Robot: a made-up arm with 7 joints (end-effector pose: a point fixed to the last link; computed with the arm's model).
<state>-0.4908 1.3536 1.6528 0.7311 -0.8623 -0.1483 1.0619</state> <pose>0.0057 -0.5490 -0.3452 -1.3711 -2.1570 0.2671</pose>
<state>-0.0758 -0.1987 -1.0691 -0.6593 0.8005 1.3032 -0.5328</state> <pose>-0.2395 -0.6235 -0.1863 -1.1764 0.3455 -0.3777</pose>
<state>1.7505 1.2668 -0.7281 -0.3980 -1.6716 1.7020 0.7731</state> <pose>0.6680 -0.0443 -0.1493 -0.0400 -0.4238 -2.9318</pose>
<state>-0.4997 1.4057 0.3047 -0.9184 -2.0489 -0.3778 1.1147</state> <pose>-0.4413 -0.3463 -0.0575 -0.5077 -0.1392 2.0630</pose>
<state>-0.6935 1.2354 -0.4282 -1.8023 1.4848 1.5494 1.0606</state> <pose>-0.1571 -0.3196 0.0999 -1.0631 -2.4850 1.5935</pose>
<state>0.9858 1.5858 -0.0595 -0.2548 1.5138 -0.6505 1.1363</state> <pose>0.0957 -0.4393 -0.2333 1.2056 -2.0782 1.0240</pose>
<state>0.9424 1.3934 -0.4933 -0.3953 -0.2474 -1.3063 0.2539</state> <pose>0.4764 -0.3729 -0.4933 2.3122 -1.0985 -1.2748</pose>
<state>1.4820 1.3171 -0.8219 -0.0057 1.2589 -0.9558 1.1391</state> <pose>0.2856 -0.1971 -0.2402 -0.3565 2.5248 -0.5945</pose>
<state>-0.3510 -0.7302 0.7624 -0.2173 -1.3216 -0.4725 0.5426</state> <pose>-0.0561 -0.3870 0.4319 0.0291 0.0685 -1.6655</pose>
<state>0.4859 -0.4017 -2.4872 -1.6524 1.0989 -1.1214 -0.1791</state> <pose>0.4135 -0.6062 -0.2000 -0.9044 1.9772 1.4751</pose>
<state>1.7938 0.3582 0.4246 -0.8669 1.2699 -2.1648 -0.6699</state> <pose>-0.1890 -0.5965 -0.0612 -0.1031 2.3730 1.1598</pose>
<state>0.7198 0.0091 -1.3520 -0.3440 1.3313 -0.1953 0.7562</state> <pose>0.2484 -0.3716 -0.2544 -0.7315 -2.3831 -0.1300</pose>
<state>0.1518 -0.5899 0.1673 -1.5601 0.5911 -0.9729 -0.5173</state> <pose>-0.2872 -0.2433 0.3726 -1.9206 -0.8564 -1.5810</pose>
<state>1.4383 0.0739 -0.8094 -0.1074 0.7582 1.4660 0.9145</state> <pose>0.3876 -0.5040 -0.2849 0.1912 -1.0518 -0.1401</pose>
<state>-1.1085 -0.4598 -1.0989 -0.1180 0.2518 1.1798 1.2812</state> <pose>-0.2208 -0.5794 0.1550 0.3657 1.1693 -0.0775</pose>
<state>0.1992 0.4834 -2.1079 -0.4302 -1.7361 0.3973 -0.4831</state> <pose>0.7384 -0.2924 -0.3170 1.3973 -1.5258 0.8001</pose>
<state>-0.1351 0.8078 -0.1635 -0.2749 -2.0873 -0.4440 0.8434</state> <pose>-0.2632 -0.3207 -0.3645 -2.1128 -0.4980 1.7026</pose>
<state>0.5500 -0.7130 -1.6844 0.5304 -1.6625 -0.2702 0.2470</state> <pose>0.4232 -0.6843 0.1632 0.3605 -0.9036 0.7853</pose>
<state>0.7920 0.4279 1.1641 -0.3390 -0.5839 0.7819 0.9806</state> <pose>-0.0167 -0.7291 0.1706 1.5065 1.3580 -0.3522</pose>
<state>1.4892 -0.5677 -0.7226 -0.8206 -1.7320 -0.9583 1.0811</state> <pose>0.3882 -0.7472 -0.1224 -2.0155 1.2880 -0.6091</pose>
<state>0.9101 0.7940 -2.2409 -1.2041 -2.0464 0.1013 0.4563</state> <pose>0.6438 -0.2060 0.2392 -1.0422 0.2599 -1.6206</pose>
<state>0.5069 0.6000 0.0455 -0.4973 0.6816 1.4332 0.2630</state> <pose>-0.1858 -0.6442 -0.1940 0.0570 0.8106 0.2753</pose>
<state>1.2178 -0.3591 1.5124 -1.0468 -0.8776 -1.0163 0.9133</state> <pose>-0.3741 -0.4209 0.3456 0.2202 -1.5865 -1.8379</pose>
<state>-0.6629 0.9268 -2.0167 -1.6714 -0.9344 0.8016 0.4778</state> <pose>0.0986 -0.0380 -0.4366 -2.4335 1.8397 0.5261</pose>
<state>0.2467 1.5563 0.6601 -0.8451 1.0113 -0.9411 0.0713</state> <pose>0.2444 -0.7150 -0.2783 0.7149 -0.5201 -0.1971</pose>
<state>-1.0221 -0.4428 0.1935 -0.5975 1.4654 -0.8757 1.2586</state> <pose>0.0828 -0.1155 0.2710 0.2317 0.6341 0.9476</pose>
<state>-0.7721 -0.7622 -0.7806 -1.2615 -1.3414 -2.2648 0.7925</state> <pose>-0.3904 -0.7495 0.0977 -0.2154 -2.5387 -1.6646</pose>
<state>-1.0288 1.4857 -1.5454 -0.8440 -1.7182 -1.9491 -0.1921</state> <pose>-0.1002 0.3029 -0.4153 -0.4020 -0.3575 1.6854</pose>
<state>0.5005 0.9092 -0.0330 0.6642 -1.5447 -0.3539 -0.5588</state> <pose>0.1954 -0.4044 -0.5742 1.0310 0.3896 0.5152</pose>
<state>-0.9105 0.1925 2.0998 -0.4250 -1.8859 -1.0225 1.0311</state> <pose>0.4621 -0.7338 0.1545 -1.7698 0.5662 -1.5977</pose>
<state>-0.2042 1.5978 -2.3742 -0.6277 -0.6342 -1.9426 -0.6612</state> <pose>0.4870 0.0830 -0.6499 -0.8183 -0.0729 1.5269</pose>
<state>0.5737 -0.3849 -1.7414 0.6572 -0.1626 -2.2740 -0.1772</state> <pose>0.0454 -0.7003 0.0359 -1.0941 2.1825 -0.7714</pose>
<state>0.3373 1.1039 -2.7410 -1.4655 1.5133 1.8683 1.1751</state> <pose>0.5056 -0.0887 -0.0039 2.8880 -0.5951 -0.2154</pose>
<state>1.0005 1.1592 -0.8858 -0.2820 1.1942 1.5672 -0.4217</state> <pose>0.2803 -0.3022 -0.4737 -0.3284 -0.3282 -0.1655</pose>
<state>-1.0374 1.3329 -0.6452 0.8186 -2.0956 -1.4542 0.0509</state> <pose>-0.5092 -0.0029 -0.2477 1.2695 1.2846 -2.1204</pose>
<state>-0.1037 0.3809 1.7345 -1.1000 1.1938 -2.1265 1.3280</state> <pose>0.5136 -0.3411 0.1631 1.1355 -0.1144 0.6824</pose>
